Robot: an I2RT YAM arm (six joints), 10 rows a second.
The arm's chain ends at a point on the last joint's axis. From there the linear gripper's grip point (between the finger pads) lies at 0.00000 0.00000 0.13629 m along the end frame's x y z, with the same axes.
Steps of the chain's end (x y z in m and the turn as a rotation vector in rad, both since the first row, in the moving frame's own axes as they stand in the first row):
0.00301, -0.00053, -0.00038, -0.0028, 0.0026, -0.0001
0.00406, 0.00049, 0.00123, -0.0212, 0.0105, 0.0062
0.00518, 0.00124, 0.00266, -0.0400, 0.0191, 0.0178
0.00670, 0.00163, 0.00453, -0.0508, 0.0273, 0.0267
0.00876, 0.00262, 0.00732, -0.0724, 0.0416, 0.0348
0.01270, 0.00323, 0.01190, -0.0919, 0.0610, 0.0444
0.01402, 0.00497, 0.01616, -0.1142, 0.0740, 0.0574
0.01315, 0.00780, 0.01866, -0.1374, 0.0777, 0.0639
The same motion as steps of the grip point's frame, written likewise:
0.00336, -0.00015, -0.00038, -0.0028, 0.0026, -0.0001
0.00548, 0.00338, 0.00119, -0.0212, 0.0105, 0.0062
0.00773, 0.00671, 0.00253, -0.0400, 0.0191, 0.0178
0.01033, 0.00860, 0.00430, -0.0508, 0.0273, 0.0267
0.01425, 0.01257, 0.00685, -0.0724, 0.0416, 0.0348
0.02072, 0.01591, 0.01107, -0.0919, 0.0610, 0.0444
0.02362, 0.02077, 0.01490, -0.1142, 0.0740, 0.0574
0.02309, 0.02677, 0.01697, -0.1374, 0.0777, 0.0639

